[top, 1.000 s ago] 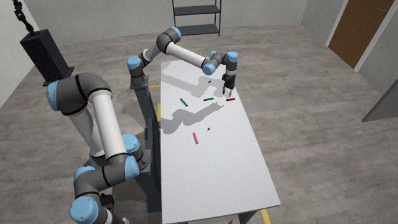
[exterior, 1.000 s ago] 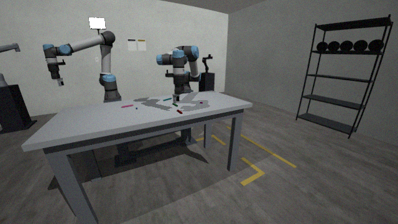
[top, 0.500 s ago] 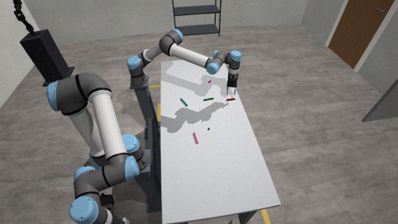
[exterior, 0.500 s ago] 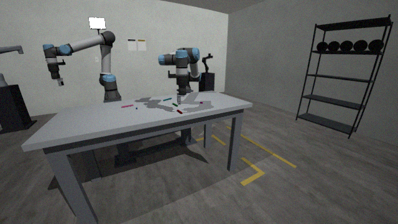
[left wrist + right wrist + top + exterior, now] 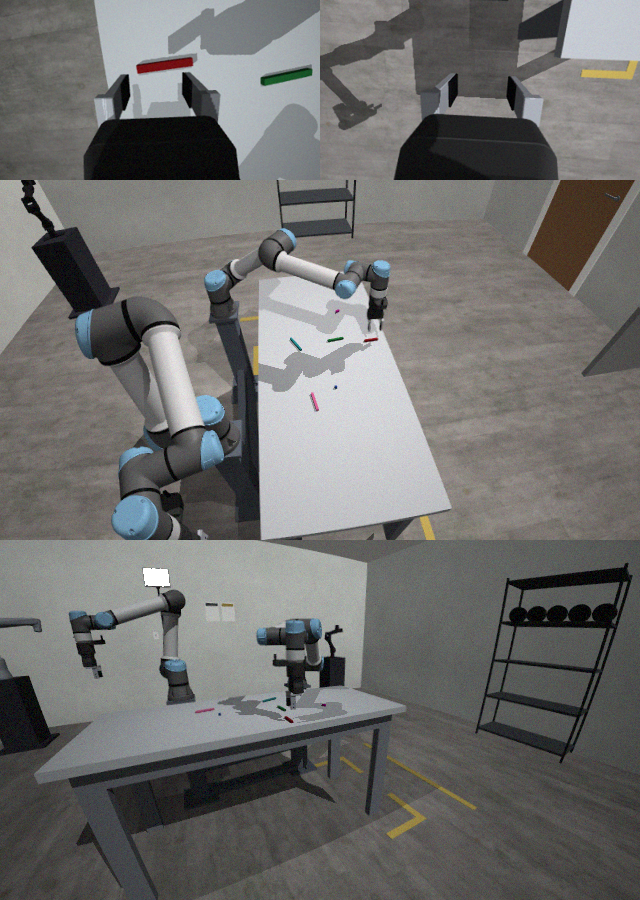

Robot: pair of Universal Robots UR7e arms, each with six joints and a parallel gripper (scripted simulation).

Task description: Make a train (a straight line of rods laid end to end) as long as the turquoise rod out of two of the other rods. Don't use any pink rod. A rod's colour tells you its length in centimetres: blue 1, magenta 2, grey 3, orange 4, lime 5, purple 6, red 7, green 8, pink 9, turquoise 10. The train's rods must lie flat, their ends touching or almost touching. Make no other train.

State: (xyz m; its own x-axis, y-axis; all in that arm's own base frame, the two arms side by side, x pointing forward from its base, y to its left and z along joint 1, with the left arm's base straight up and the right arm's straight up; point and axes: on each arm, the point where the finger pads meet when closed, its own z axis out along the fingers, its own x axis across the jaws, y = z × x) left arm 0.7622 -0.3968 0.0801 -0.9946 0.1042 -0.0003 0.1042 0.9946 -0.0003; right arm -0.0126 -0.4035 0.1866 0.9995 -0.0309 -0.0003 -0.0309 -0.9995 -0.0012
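Observation:
Now: the red rod 1 cm behind my left hand, 1 cm to the right of it and 8 cm below it. Also, from my left hand: blue rod: 25 cm behind, 26 cm to the right, 8 cm below; green rod: 19 cm behind, 3 cm to the left, 8 cm below; magenta rod: 12 cm behind, 25 cm to the left, 8 cm below.

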